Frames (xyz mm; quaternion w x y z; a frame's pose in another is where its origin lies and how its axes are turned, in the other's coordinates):
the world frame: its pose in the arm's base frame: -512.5 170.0 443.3 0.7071 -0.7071 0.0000 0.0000
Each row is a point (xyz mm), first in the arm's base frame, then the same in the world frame.
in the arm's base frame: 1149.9 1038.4 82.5
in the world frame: 1662.4 360.8 868.4
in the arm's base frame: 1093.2 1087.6 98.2
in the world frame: 1605.7 345.1 917.6
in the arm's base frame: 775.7 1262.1 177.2
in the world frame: 1288.2 266.1 1092.1
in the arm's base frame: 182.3 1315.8 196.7
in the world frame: 694.8 246.6 1145.8
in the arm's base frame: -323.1 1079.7 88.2
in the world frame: 189.4 355.1 909.7
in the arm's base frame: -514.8 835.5 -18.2
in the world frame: -2.3 461.5 665.5
